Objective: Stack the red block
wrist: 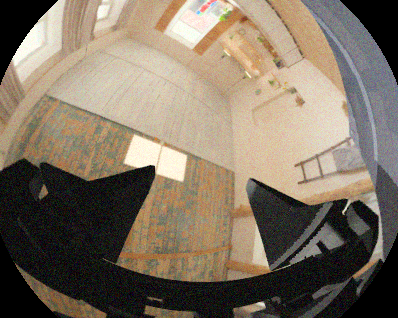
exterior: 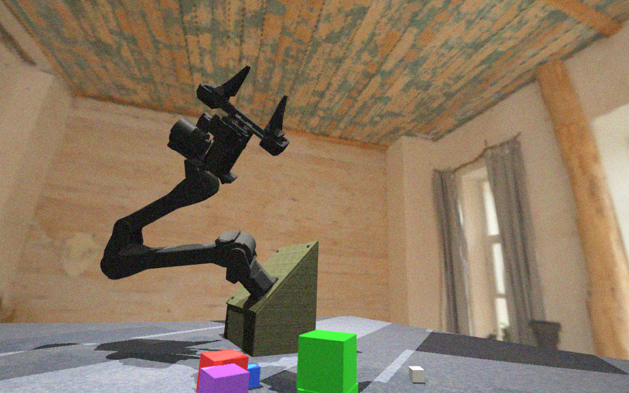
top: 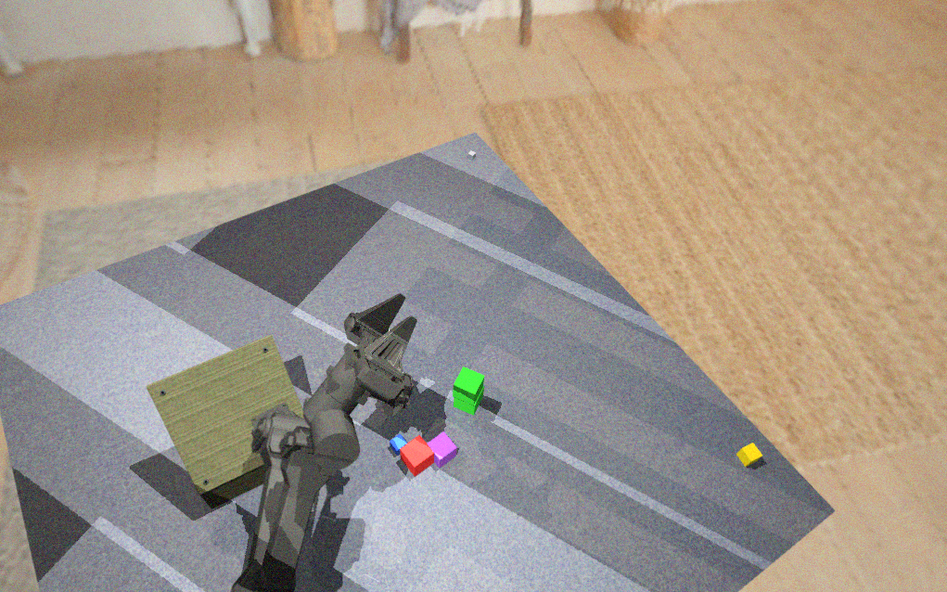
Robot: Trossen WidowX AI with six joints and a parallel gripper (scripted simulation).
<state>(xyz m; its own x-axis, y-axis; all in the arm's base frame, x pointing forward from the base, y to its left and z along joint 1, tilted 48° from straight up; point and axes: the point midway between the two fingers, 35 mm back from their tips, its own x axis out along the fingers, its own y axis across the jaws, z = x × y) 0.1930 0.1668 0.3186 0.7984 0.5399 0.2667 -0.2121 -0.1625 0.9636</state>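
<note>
My gripper tip is 2 cm to the left of the red block and 46 cm above it. From my gripper tip the other things lie so: purple block (4 cm ahead, 3 cm to the right, 47 cm below); small blue block (2 cm behind, 2 cm to the left, 47 cm below); small white cube (8 cm ahead, 27 cm to the left, 48 cm below).
</note>
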